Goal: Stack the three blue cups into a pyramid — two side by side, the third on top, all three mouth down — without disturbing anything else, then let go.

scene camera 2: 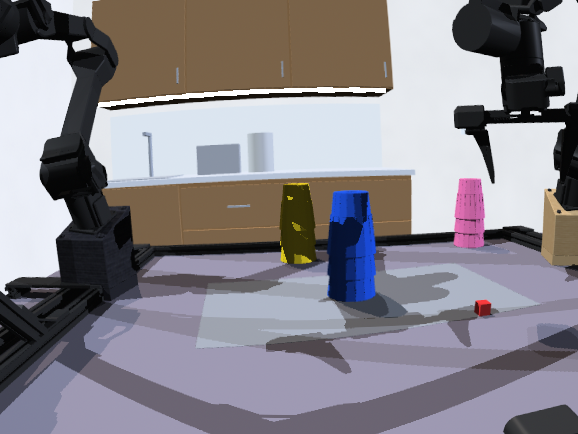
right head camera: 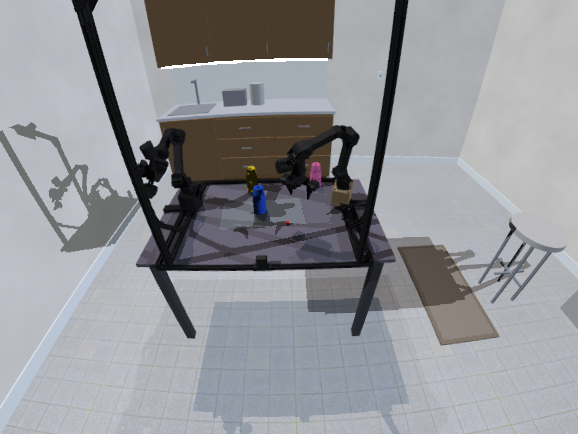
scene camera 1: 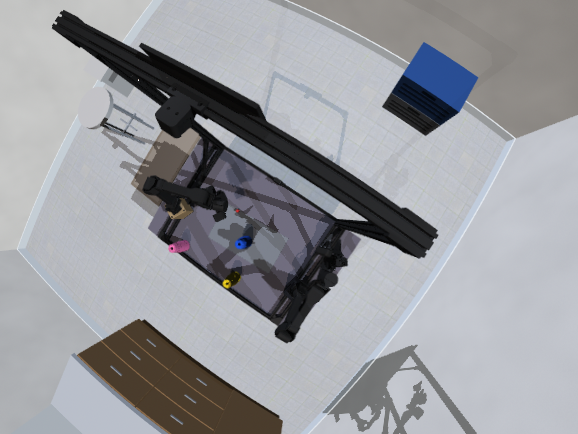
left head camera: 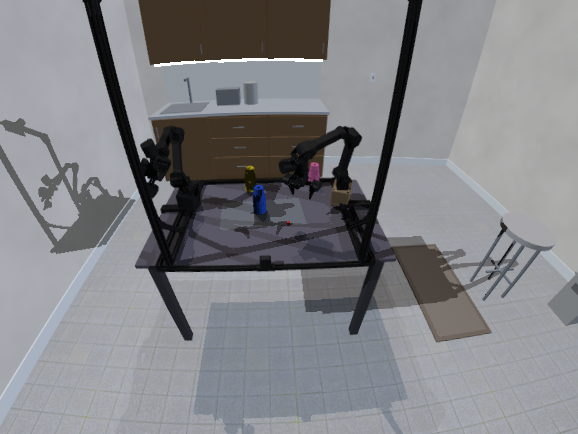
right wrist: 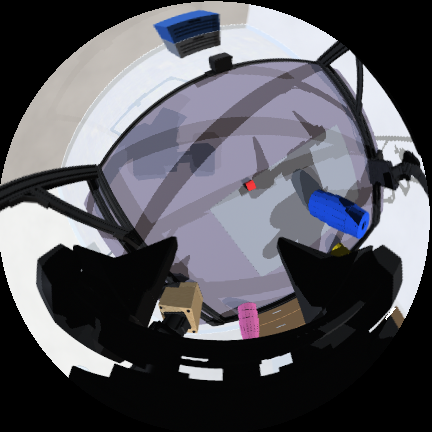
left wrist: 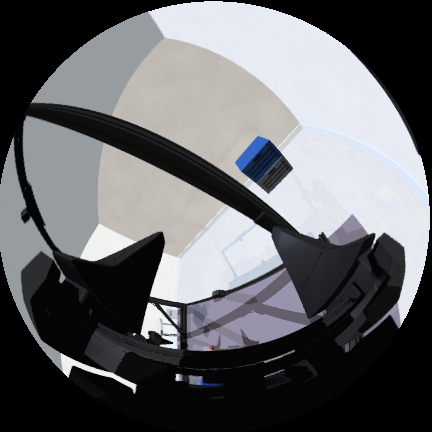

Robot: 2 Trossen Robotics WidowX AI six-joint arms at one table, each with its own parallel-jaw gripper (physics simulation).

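Pixels of known places: left gripper, fingertip midpoint: [right head camera: 153,190] [scene camera 1: 336,236] [left head camera: 155,189] [left wrist: 219,234]; right gripper, fingertip midpoint: [scene camera 2: 527,183] [right head camera: 299,196] [left head camera: 301,197] [right wrist: 228,242]; left arm's base, origin of the base link: [scene camera 2: 92,222] [right head camera: 187,190] [scene camera 1: 295,292] [left head camera: 186,189]; right arm's base, origin of the base link: [scene camera 2: 573,201] [right head camera: 343,185] [scene camera 1: 174,208] [left head camera: 342,185] [right wrist: 177,319].
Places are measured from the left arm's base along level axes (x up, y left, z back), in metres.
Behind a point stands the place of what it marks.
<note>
The blue cups [left head camera: 259,200] {x -0.027, y 0.061, z -0.418 m} [right head camera: 259,200] {x -0.026, y 0.061, z -0.421 m} [scene camera 1: 243,243] {x 0.026, y 0.069, z -0.396 m} [scene camera 2: 351,250] {x -0.043, y 0.056, z -0.410 m} [right wrist: 337,212] {x -0.019, y 0.079, z -0.435 m} stand nested as one upright column, mouth down, on the pale mat [scene camera 2: 235,325] {x -0.117, y -0.060, z -0.284 m}. The lower cups show as stepped rims; their inner parts are hidden. My right gripper [left head camera: 302,194] {x 0.049, y 0.047, z -0.648 m} [right head camera: 299,194] {x 0.049, y 0.047, z -0.648 m} [scene camera 2: 528,181] {x 0.049, y 0.047, z -0.648 m} [right wrist: 228,242] {x 0.049, y 0.047, z -0.648 m} is open and empty, pointing down above the table to the right of the blue column in scene camera 2. My left gripper [left wrist: 219,234] {x 0.237, y -0.358, z -0.160 m} is open and empty, raised at the left side of the table in the left head camera, well away from the cups.
A yellow cup column [left head camera: 250,179] {x -0.028, y 0.258, z -0.280 m} [scene camera 1: 231,280] {x 0.017, y 0.261, z -0.266 m} [scene camera 2: 297,225] {x -0.043, y 0.255, z -0.275 m} stands behind the blue one. A pink column [left head camera: 314,171] {x -0.001, y 0.430, z -0.634 m} [scene camera 1: 179,246] {x -0.004, y 0.429, z -0.617 m} [scene camera 2: 469,215] {x -0.045, y 0.423, z -0.622 m} [right wrist: 248,320] {x -0.039, y 0.424, z -0.628 m} stands at the back right. A small red cube [scene camera 2: 483,308] {x -0.107, y 0.013, z -0.591 m} [right wrist: 250,185] {x -0.102, y 0.023, z -0.592 m} lies at the mat's edge. Black frame posts surround the table.
</note>
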